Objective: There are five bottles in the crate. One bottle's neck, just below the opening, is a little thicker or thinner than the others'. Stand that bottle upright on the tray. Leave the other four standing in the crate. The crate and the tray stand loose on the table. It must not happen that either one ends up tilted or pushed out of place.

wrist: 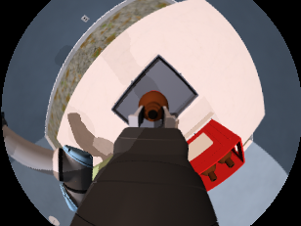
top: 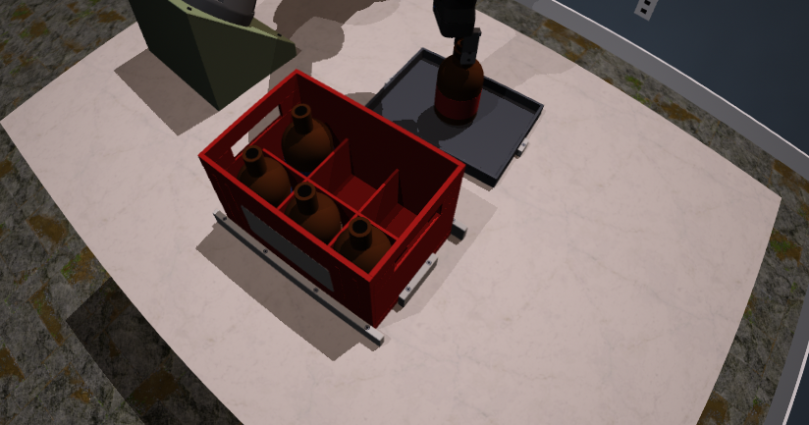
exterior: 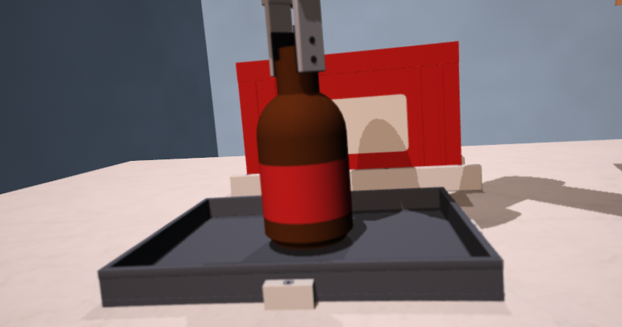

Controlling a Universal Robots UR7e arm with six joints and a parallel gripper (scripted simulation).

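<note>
The bottle lies 70 mm below my hand. Also, from my hand: dark grey tray (150 mm below); red crate (20 mm ahead, 290 mm to the right, 80 mm below).
</note>
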